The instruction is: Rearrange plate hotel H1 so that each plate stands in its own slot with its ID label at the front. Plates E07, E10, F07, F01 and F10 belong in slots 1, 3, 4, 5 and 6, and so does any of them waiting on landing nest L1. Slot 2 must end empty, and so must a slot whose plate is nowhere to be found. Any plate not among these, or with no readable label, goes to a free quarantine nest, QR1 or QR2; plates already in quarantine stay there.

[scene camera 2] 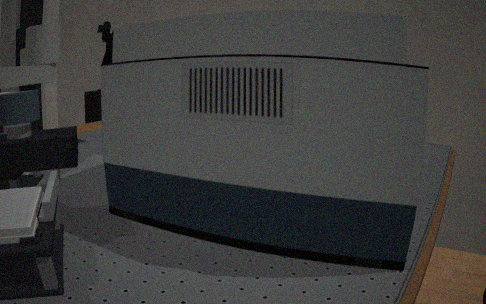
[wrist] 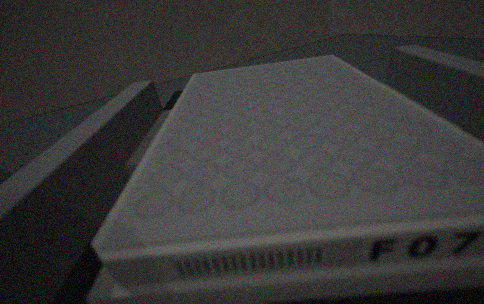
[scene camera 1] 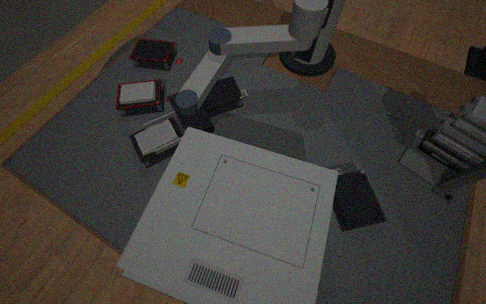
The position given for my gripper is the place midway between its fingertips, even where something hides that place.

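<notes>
My gripper [scene camera 1: 149,139], visible. Gripper [wrist: 269,87], visible too.
</notes>
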